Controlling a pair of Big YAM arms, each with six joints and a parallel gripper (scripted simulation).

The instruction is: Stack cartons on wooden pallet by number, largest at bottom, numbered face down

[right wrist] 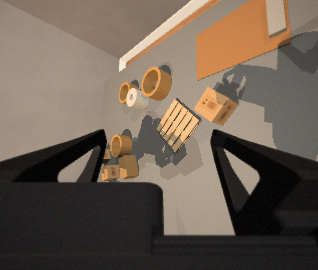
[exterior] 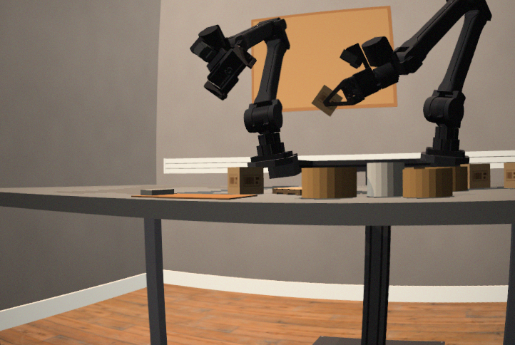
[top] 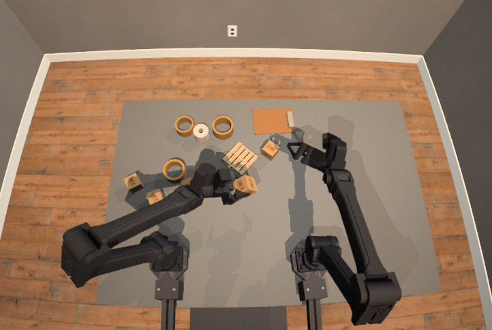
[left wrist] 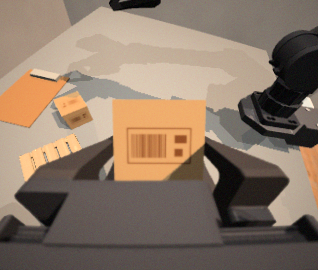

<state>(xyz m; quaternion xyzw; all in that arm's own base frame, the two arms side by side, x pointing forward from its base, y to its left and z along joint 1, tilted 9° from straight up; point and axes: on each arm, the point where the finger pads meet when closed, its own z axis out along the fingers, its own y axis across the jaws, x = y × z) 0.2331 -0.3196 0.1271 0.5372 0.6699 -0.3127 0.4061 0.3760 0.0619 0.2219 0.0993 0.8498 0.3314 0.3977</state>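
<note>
My left gripper is now 23 cm short of the carton, 19 cm above it and 12 cm to the left of it. From my left hand the other things lie so: wooden pallet (22 cm below, 20 cm ahead, 2 cm to the left).
</note>
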